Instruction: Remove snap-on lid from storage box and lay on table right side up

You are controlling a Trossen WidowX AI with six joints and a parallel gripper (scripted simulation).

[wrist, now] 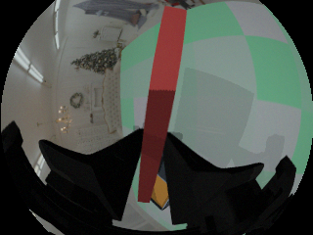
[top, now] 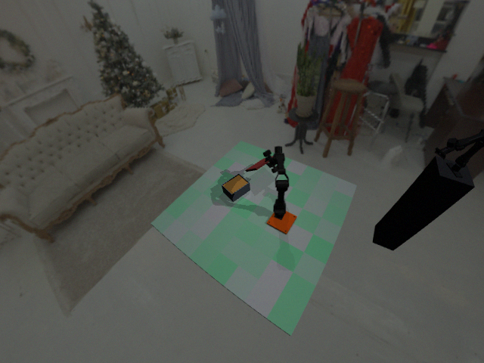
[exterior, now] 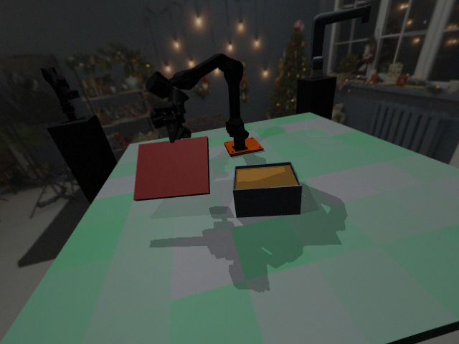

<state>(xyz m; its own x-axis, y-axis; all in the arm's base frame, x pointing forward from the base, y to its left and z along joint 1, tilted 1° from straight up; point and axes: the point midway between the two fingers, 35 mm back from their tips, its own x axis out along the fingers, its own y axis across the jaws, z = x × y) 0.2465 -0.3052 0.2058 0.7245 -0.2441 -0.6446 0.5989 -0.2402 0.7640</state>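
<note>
Now: the lid 60 mm ahead of my gripper tip, 50 mm below it and 20 mm to the right of it. Also, from my gripper tip: storage box 250 mm to the left, 160 mm ahead, 150 mm below.
</note>
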